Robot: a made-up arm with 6 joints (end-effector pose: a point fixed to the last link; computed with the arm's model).
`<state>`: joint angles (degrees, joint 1 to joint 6).
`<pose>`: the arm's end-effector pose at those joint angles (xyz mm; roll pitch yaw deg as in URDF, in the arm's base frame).
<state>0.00 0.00 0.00 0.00 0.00 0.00</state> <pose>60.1 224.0 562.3 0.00 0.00 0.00</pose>
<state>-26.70 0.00 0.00 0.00 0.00 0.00</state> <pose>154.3 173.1 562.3 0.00 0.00 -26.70</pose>
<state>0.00 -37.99 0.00 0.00 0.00 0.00</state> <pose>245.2 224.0 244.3 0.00 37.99 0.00</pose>
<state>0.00 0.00 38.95 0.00 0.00 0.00</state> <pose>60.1 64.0 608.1 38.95 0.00 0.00</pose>
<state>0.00 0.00 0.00 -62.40 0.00 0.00</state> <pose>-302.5 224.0 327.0 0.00 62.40 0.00</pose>
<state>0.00 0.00 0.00 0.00 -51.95 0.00</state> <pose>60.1 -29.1 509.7 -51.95 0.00 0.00</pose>
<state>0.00 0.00 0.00 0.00 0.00 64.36</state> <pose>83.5 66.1 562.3 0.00 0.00 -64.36</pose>
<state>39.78 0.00 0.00 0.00 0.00 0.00</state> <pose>-97.1 210.6 562.3 0.00 0.00 39.78</pose>
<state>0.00 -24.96 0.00 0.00 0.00 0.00</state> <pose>206.1 224.0 366.5 0.00 24.96 0.00</pose>
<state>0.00 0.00 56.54 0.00 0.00 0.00</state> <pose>60.1 -10.5 591.9 56.54 0.00 0.00</pose>
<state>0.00 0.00 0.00 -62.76 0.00 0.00</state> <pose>-305.1 224.0 326.9 0.00 62.76 0.00</pose>
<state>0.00 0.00 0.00 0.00 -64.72 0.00</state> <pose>60.1 -90.5 532.8 -64.72 0.00 0.00</pose>
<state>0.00 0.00 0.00 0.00 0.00 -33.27</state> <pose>-12.1 270.3 562.3 0.00 0.00 33.27</pose>
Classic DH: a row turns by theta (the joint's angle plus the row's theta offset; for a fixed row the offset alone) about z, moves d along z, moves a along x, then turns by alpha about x. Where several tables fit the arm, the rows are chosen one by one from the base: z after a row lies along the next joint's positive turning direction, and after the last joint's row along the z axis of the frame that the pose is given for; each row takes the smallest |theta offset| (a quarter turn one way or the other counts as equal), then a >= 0, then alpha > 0; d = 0 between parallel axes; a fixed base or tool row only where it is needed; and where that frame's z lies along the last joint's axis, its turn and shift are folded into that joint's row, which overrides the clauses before.
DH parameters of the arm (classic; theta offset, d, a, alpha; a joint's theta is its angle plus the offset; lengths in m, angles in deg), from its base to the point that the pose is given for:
joint 1: 0 0.1344 -0.3093 90
joint 2: 90 -0.0792 0.2247 90
joint 3: 0 -0.0062 0.3849 -90
joint 4: 0 0.0358 0.0517 90
joint 5: -90 0.2619 0.083 90
joint 6: 49.36 0 0.1498 180
tool (fixed): -40.64 -0.2334 0 0

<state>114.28 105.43 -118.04 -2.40 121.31 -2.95</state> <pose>-504.2 -503.7 542.2 -174.00 -73.25 -68.59</pose>
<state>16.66 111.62 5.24 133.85 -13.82 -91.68</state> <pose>-1132.5 -218.2 -152.9 114.46 -5.36 123.41</pose>
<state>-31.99 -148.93 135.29 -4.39 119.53 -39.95</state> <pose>-847.8 -27.0 195.0 75.80 -4.45 155.25</pose>
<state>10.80 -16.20 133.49 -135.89 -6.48 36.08</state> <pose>-668.7 -243.6 338.0 68.84 -8.32 132.10</pose>
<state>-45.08 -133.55 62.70 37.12 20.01 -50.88</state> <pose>-150.9 -157.8 -513.0 35.47 61.89 -69.14</pose>
